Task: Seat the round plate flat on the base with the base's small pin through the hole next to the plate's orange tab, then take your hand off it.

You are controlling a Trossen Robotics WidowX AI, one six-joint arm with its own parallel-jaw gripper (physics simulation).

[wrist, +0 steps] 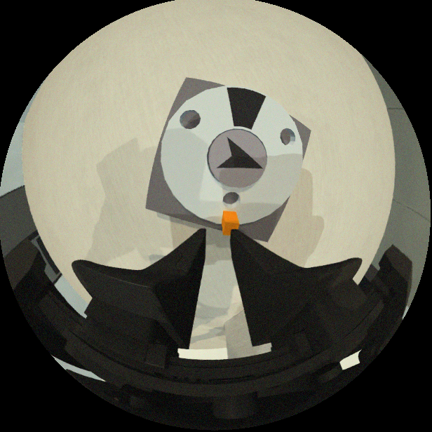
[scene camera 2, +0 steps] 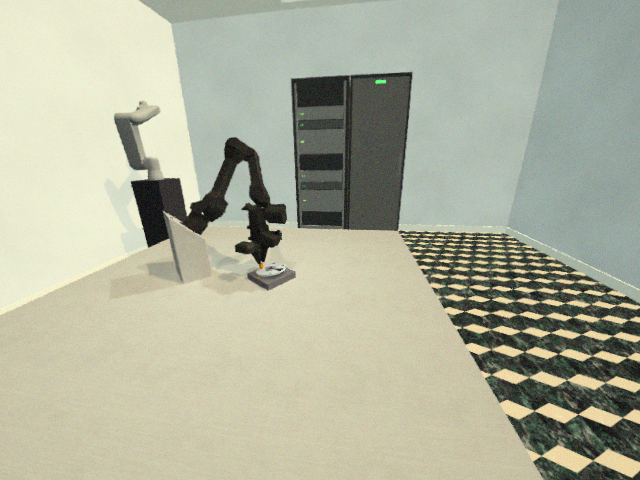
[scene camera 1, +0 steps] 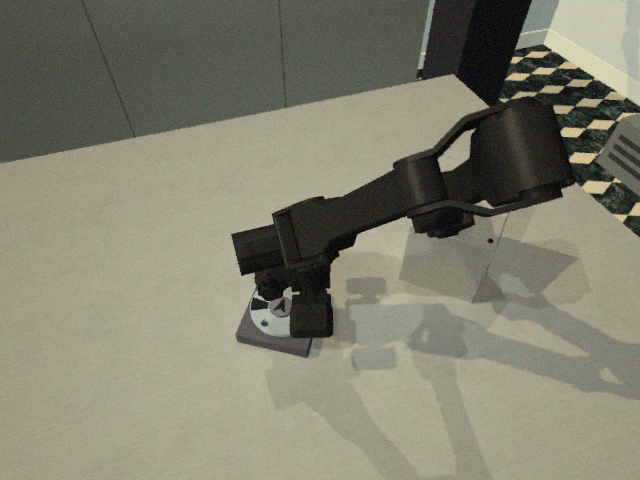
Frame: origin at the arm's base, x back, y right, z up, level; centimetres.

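Where they show: gripper, fingertip midpoint: (scene camera 2: 261,262) (scene camera 1: 312,309); arm's base at its link origin: (scene camera 2: 190,229).
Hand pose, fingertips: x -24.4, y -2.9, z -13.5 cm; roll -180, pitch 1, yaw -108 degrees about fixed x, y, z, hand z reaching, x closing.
Observation:
Things, the pixels of their centre, and the offset from my fingertips. Level surfaces: height alone.
- pale round plate at the middle of its body: (scene camera 1: 281,305) (scene camera 2: 270,267) dx -4.6, dy +2.7, dz -0.4 cm
- square grey base at the middle of its body: (scene camera 1: 281,312) (scene camera 2: 271,273) dx -4.7, dy +2.7, dz -2.6 cm
- orange tab at the middle of its body: (scene camera 2: 261,265) dx -0.3, dy +1.0, dz -0.7 cm
- table at its surface level: dz -4.7 cm
The pale round plate (scene camera 1: 275,324) (scene camera 2: 265,272) (wrist: 185,165) lies over the square grey base (scene camera 1: 273,342) (scene camera 2: 268,283) (wrist: 159,194), around its round centre with a black arrow. In the wrist view it reaches over the base's far edge; whether it is flat is unclear. The orange tab (scene camera 2: 261,265) (wrist: 230,222) points toward the gripper, with a dark hole just inward of it. I cannot tell which hole, if any, has the pin. My gripper (scene camera 2: 262,261) (wrist: 217,234) is partly open and empty, its fingertips close by the tab, the right one nearly at it. The arm hides the tab in scene camera 1.
A pale angled panel (scene camera 1: 434,263) (scene camera 2: 191,255) stands on the table (scene camera 1: 129,232) (scene camera 2: 310,361) near the arm's base. A grey arm on a black pedestal (scene camera 2: 157,206) and a dark server cabinet (scene camera 2: 379,155) stand beyond the table. Arm shadows cross the table.

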